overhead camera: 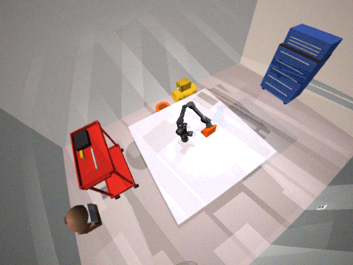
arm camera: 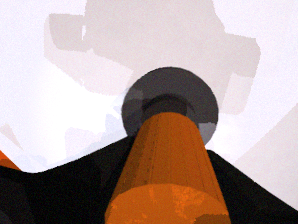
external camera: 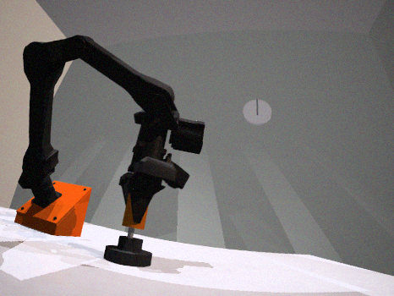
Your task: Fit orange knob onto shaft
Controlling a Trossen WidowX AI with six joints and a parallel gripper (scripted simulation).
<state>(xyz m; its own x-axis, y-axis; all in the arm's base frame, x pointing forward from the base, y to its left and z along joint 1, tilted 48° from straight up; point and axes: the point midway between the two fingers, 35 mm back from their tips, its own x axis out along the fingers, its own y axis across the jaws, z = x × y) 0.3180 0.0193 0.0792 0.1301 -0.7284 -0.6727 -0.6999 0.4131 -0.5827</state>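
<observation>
My gripper tip is 30 mm below the orange knob. Round my gripper tip: round black pedestal 40 mm below.
</observation>
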